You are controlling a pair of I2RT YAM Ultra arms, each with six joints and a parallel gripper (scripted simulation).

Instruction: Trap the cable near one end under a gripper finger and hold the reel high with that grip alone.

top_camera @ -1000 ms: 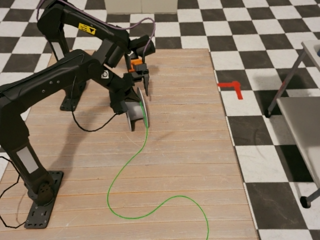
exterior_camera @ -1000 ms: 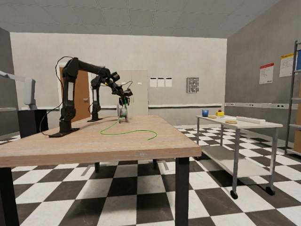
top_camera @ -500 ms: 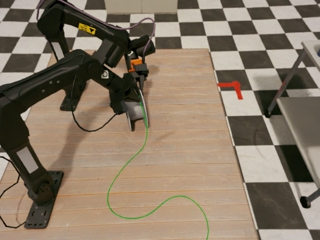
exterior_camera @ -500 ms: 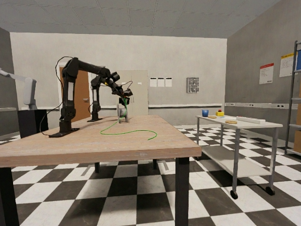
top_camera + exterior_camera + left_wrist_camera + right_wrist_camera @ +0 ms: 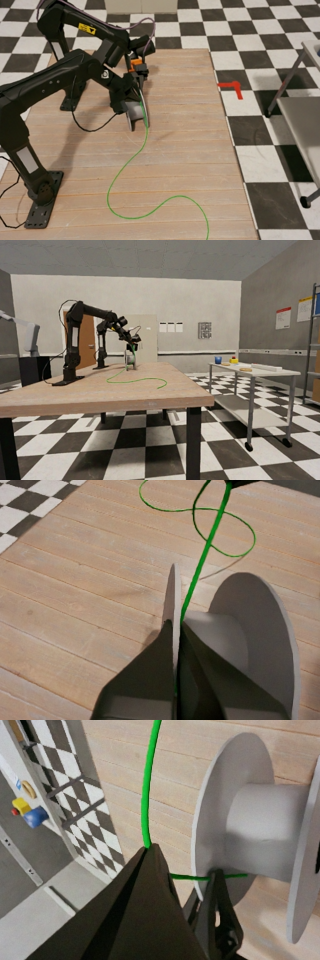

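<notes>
Now: the grey reel 3 cm behind my left hand, 1 cm to the right of it and 7 cm below it.
</notes>
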